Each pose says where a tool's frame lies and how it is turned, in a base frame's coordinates. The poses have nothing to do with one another.
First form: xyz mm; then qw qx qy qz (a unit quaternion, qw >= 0).
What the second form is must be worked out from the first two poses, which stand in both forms.
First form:
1: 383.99 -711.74 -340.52 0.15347 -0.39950 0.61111 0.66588
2: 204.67 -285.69 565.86 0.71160 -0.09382 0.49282 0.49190
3: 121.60 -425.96 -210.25 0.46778 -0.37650 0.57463 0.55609
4: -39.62 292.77 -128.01 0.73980 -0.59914 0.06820 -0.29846
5: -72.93 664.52 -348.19 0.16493 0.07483 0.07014 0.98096
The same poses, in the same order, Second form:
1: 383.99 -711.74 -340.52 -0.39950 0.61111 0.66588 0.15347
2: 204.67 -285.69 565.86 -0.09382 0.49282 0.49190 0.71160
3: 121.60 -425.96 -210.25 -0.37650 0.57463 0.55609 0.46778
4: -39.62 292.77 -128.01 -0.59914 0.06820 -0.29846 0.73980
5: -72.93 664.52 -348.19 0.07483 0.07014 0.98096 0.16493
